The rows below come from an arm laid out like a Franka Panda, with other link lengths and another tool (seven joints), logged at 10 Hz.
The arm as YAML. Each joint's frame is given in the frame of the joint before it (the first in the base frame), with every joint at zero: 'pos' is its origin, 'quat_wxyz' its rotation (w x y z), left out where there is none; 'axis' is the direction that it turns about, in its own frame. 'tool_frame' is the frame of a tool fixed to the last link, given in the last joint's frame.
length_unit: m
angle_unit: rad
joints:
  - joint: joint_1
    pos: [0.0, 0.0, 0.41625]
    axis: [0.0, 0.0, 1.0]
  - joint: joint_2
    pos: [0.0, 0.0, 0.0]
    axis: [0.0, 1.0, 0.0]
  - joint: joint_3
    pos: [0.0, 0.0, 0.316]
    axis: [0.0, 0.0, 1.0]
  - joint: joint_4
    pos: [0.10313, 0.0, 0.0]
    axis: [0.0, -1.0, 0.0]
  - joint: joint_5
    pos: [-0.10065, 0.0, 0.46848]
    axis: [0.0, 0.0, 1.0]
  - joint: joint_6
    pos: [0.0, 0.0, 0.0]
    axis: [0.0, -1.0, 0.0]
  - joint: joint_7
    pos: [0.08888, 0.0, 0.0]
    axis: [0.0, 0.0, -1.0]
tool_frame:
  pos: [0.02, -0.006, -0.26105]
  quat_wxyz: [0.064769, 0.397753, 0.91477, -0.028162]
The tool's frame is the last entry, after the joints.
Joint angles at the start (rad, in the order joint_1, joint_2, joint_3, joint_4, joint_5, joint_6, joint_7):
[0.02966 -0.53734 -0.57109 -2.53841 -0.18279 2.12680 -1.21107]
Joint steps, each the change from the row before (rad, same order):
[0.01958 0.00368 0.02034 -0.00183 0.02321 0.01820 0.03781]
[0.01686 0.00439 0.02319 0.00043 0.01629 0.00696 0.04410]
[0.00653 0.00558 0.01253 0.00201 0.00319 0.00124 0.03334]
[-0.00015 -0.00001 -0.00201 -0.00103 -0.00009 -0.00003 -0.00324]
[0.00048 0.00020 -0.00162 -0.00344 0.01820 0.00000 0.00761]
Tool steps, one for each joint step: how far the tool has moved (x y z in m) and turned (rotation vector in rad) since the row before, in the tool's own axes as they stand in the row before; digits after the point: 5 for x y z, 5 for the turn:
[-0.01377 0.01847 0.00222 -0.00454 -0.01598 0.01311]
[-0.01033 0.01822 0.00210 -0.00094 -0.00444 0.01575]
[-0.00404 0.00744 0.00170 0.00565 0.00275 0.01717]
[0.00088 -0.00065 0.00054 -0.00124 0.00093 -0.00125]
[0.00075 0.00293 0.00174 -0.01371 -0.00072 0.02042]

